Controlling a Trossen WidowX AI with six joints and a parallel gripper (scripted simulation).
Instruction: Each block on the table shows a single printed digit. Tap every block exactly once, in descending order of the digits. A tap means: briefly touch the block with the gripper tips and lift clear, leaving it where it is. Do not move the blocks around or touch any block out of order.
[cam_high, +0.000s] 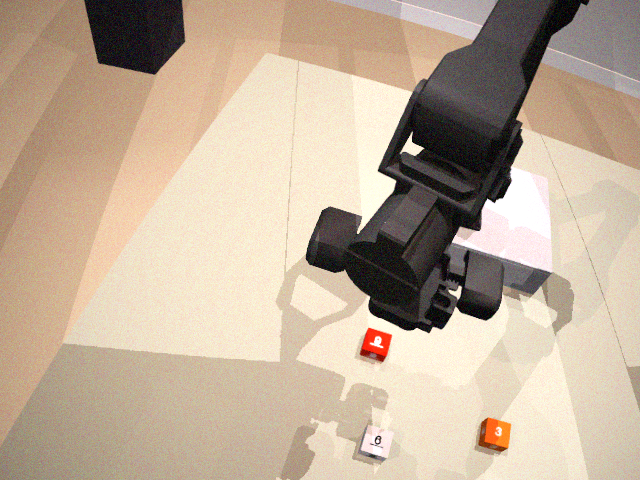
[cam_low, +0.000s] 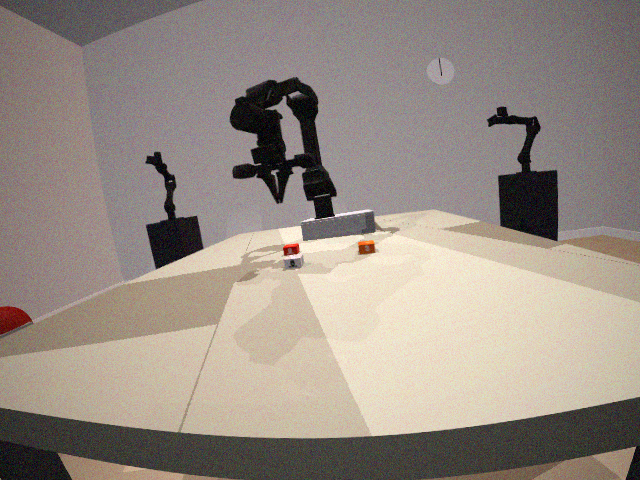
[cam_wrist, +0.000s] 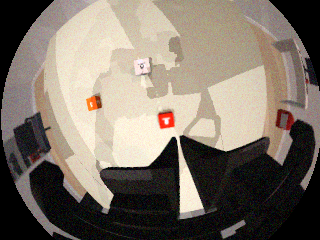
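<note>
Now: gripper tip 120 mm short of the white block, 110 mm above it and 40 mm to the right of it. Round my gripper tip: orange block (180 mm to the left, 110 mm below, 70 mm ahead); red block (110 mm below, 10 mm to the left, 10 mm behind).
</note>
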